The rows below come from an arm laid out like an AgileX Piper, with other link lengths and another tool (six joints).
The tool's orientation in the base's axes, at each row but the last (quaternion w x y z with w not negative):
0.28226 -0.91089 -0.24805 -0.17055
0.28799 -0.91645 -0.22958 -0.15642
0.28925 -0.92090 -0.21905 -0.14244
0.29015 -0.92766 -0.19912 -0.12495
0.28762 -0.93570 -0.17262 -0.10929
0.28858 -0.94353 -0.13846 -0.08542
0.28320 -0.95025 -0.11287 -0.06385
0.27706 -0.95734 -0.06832 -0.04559
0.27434 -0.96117 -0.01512 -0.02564
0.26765 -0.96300 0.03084 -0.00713
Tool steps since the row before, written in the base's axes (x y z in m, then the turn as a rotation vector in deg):
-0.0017 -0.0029 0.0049 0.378 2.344 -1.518
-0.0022 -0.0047 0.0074 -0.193 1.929 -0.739
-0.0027 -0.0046 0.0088 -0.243 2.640 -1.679
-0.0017 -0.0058 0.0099 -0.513 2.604 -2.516
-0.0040 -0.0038 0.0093 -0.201 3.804 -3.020
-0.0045 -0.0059 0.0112 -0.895 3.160 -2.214
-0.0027 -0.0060 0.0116 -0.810 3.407 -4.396
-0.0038 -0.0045 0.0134 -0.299 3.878 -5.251
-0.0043 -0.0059 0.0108 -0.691 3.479 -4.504
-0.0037 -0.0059 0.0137 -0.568 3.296 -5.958
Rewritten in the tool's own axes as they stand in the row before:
-0.0002 -0.0010 -0.0059 0.459 -0.823 2.656
-0.0003 -0.0011 -0.0090 0.165 -1.167 1.707
-0.0004 -0.0021 -0.0101 -0.016 -1.273 2.868
0.0002 -0.0012 -0.0115 -0.557 -0.957 3.486
-0.0018 -0.0033 -0.0101 -0.112 -1.514 4.618
-0.0028 -0.0025 -0.0129 -0.712 -1.637 3.536
-0.0015 -0.0019 -0.0131 -0.990 -0.674 5.491
-0.0025 -0.0039 -0.0139 -0.543 -0.540 6.490
-0.0038 -0.0009 -0.0125 -0.897 -0.612 5.629
-0.0034 -0.0018 -0.0149 -0.759 0.288 6.784

